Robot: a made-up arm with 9 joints. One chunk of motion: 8 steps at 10 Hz.
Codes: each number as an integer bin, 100 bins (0 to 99) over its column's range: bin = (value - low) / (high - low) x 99, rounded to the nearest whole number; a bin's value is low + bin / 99 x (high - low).
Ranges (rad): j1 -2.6..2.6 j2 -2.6..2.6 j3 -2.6..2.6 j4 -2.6..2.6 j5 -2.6..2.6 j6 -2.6..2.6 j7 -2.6..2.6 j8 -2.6..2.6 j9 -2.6..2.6
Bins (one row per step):
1: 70 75 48 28 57 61 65 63 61
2: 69 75 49 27 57 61 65 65 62
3: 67 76 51 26 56 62 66 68 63
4: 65 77 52 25 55 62 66 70 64
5: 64 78 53 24 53 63 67 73 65
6: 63 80 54 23 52 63 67 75 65
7: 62 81 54 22 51 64 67 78 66
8: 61 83 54 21 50 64 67 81 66
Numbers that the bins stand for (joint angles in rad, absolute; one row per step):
1: 1.0768 1.3394 -0.0788 -1.1293 0.3939 0.6040 0.8141 0.7091 0.6040
2: 1.0242 1.3394 -0.0263 -1.1818 0.3939 0.6040 0.8141 0.8141 0.6566
3: 0.9192 1.3919 0.0788 -1.2343 0.3414 0.6566 0.8667 0.9717 0.7091
4: 0.8141 1.4444 0.1313 -1.2869 0.2889 0.6566 0.8667 1.0768 0.7616
5: 0.7616 1.4970 0.1838 -1.3394 0.1838 0.7091 0.9192 1.2343 0.8141
6: 0.7091 1.6020 0.2364 -1.3919 0.1313 0.7091 0.9192 1.3394 0.8141
7: 0.6566 1.6545 0.2364 -1.4444 0.0788 0.7616 0.9192 1.4970 0.8667
8: 0.6040 1.7596 0.2364 -1.4970 0.0263 0.7616 0.9192 1.6545 0.8667

